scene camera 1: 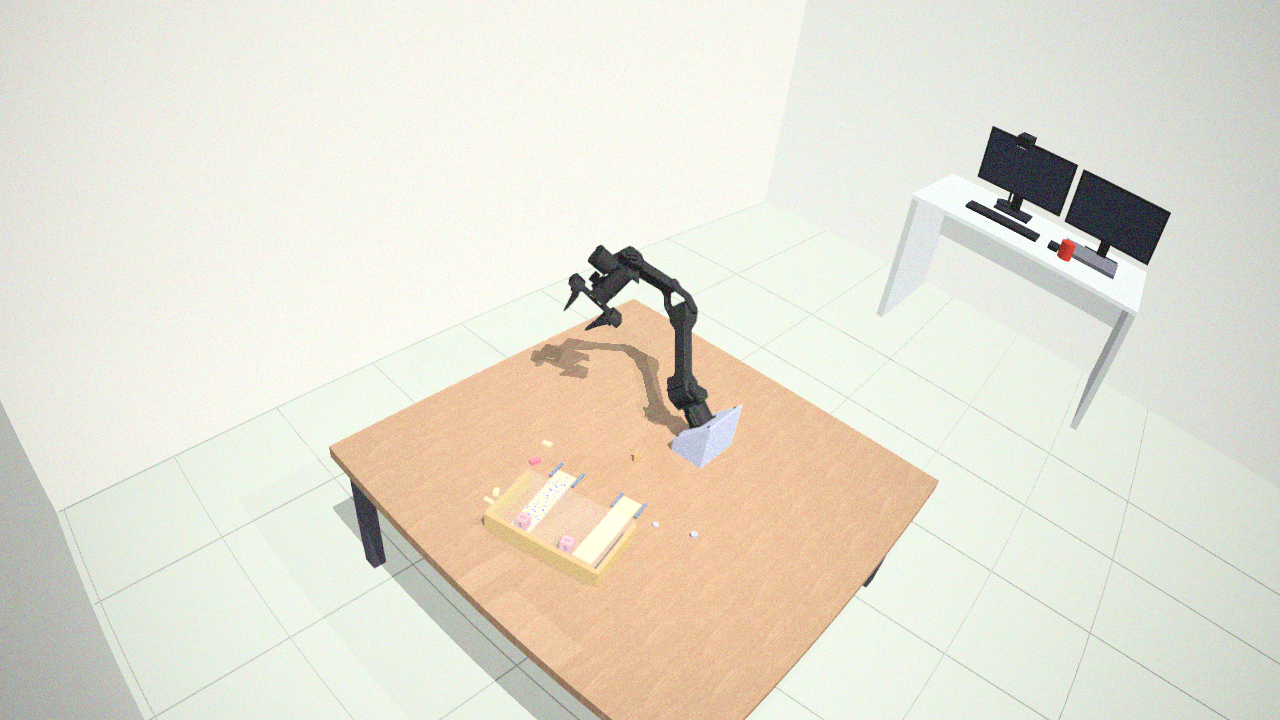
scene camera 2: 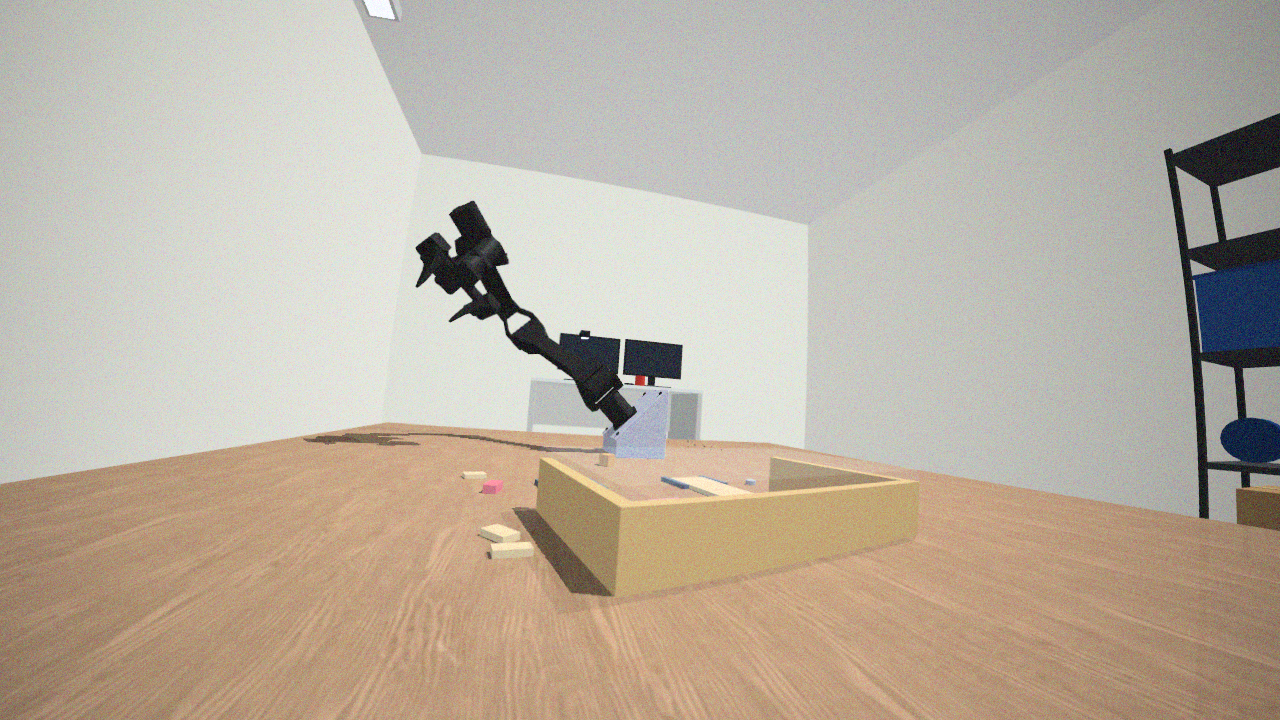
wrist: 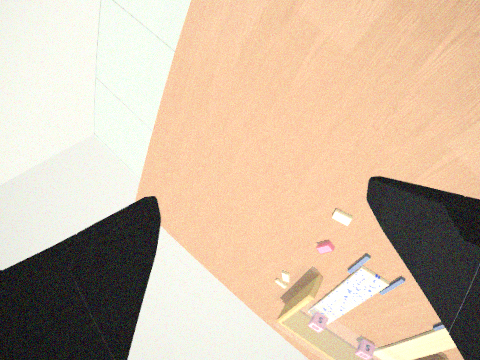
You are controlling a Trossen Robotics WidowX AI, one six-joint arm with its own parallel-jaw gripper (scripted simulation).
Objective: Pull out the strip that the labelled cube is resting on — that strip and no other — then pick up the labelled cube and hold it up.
Scene:
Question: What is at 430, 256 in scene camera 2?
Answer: My gripper.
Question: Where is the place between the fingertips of my gripper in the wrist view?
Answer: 265, 197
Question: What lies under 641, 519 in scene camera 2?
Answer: A shallow tray.

